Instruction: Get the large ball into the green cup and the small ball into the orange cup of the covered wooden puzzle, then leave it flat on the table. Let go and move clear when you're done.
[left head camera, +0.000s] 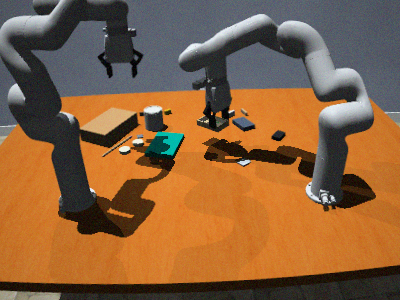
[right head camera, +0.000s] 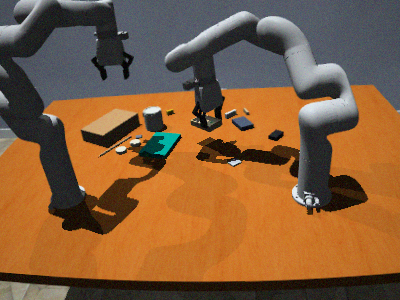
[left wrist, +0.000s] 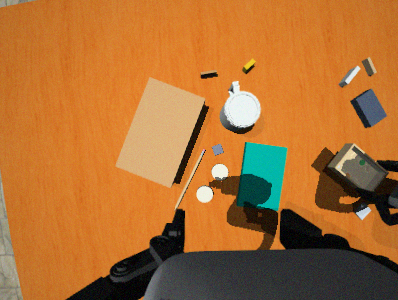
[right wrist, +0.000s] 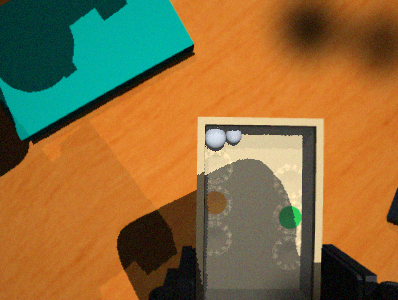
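Where they show: left gripper, between the fingertips: (left head camera: 122, 76) (right head camera: 115, 78) (left wrist: 232, 225); right gripper, between the fingertips: (left head camera: 219, 123) (right head camera: 211, 123) (left wrist: 370, 178) (right wrist: 256, 271); left arm's base, origin of its link: (left head camera: 77, 199) (right head camera: 68, 197); right arm's base, origin of its link: (left head camera: 324, 193) (right head camera: 311, 195).
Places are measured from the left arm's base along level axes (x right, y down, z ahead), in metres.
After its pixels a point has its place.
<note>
The wooden puzzle box (left head camera: 203, 123) @[z 0.372, x 0.389, y -0.098 m] (right head camera: 196, 125) @[z 0.373, x 0.388, y -0.089 m] (left wrist: 345, 176) @[z 0.374, x 0.386, y -0.101 m] (right wrist: 260, 121) @[z 0.419, x 0.382, y -0.103 m] is held over the table, its shadow offset from it. In the right wrist view the large ball (right wrist: 215, 138) @[z 0.394, x 0.375, y -0.096 m] lies in the box's top left corner, with the small ball (right wrist: 233, 136) @[z 0.404, x 0.381, y -0.093 m] close at its right along the top wall. The orange cup (right wrist: 216, 203) @[z 0.373, x 0.404, y -0.101 m] is at the left side and the green cup (right wrist: 290, 217) @[z 0.401, x 0.434, y -0.103 m] at the right; neither shows a ball. My right gripper (right wrist: 256, 271) @[z 0.368, x 0.449, y -0.100 m] is shut on the box's two long sides. My left gripper (left head camera: 121, 75) @[z 0.367, x 0.093, y -0.289 m] (right head camera: 115, 77) @[z 0.367, x 0.093, y -0.289 m] (left wrist: 232, 225) @[z 0.367, x 0.093, y -0.289 m] is open, high above the table.
A teal block (left head camera: 172, 142) @[z 0.363, x 0.265, y -0.016 m] (left wrist: 262, 165) @[z 0.389, x 0.234, y -0.016 m] (right wrist: 125, 50) @[z 0.385, x 0.272, y -0.016 m] lies near the puzzle box. A tan box (left wrist: 160, 132) @[z 0.470, x -0.025, y -0.057 m], a white mug (left wrist: 242, 110) @[z 0.517, x 0.160, y -0.084 m], two white discs, a thin stick and a dark blue block (left wrist: 368, 108) @[z 0.548, x 0.537, y -0.018 m] are around. A small white piece (left head camera: 243, 162) @[z 0.247, x 0.543, y -0.006 m] lies in front.
</note>
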